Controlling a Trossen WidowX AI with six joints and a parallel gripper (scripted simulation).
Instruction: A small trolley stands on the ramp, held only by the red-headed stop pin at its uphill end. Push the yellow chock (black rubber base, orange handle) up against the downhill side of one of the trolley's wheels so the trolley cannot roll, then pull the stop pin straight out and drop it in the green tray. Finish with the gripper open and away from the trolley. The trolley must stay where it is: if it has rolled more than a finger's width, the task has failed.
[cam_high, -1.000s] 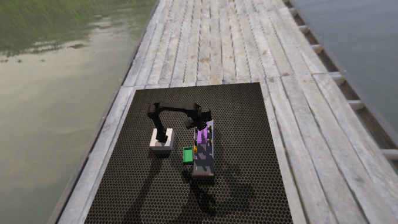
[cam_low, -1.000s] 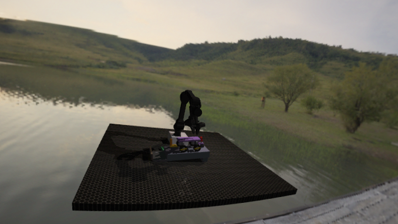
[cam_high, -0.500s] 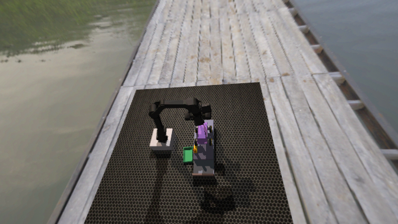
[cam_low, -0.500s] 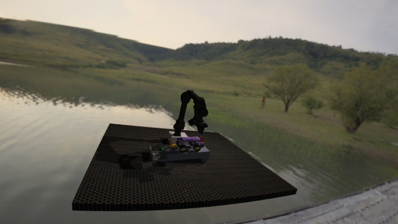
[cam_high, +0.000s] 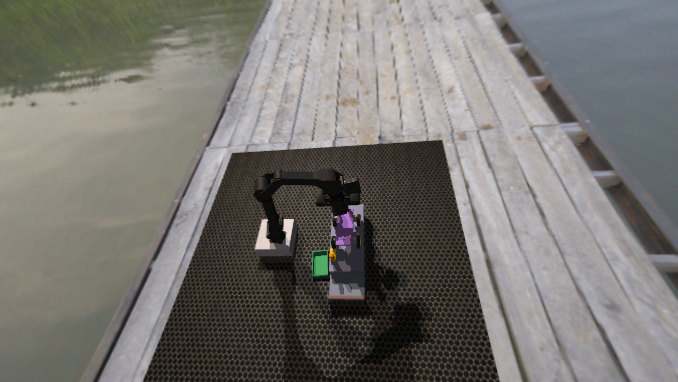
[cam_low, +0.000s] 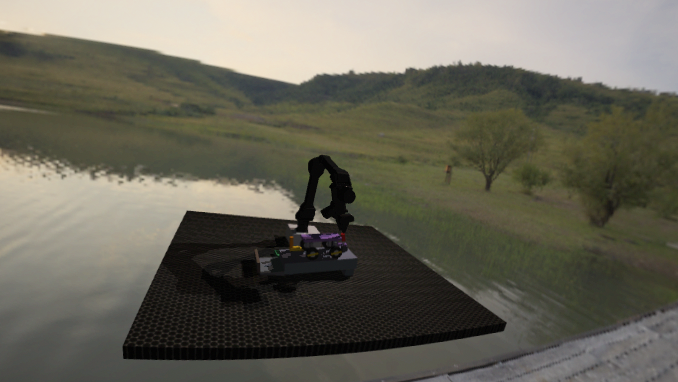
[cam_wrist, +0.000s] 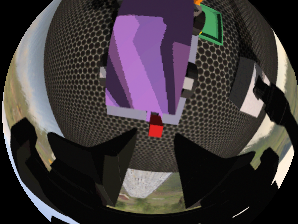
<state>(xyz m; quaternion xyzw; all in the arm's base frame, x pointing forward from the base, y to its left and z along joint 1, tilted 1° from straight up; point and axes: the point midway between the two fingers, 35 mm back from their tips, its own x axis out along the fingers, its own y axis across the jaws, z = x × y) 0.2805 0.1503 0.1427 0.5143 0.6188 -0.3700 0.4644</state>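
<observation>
Now: the red-headed stop pin 1 cm to the left of my gripper tip and 5 cm below it. Also, from my gripper tip: purple trolley 4 cm ahead, 9 cm to the right, 6 cm below; yellow chock 20 cm to the right, 9 cm below; grey ramp 4 cm ahead, 10 cm to the right, 13 cm below.
</observation>
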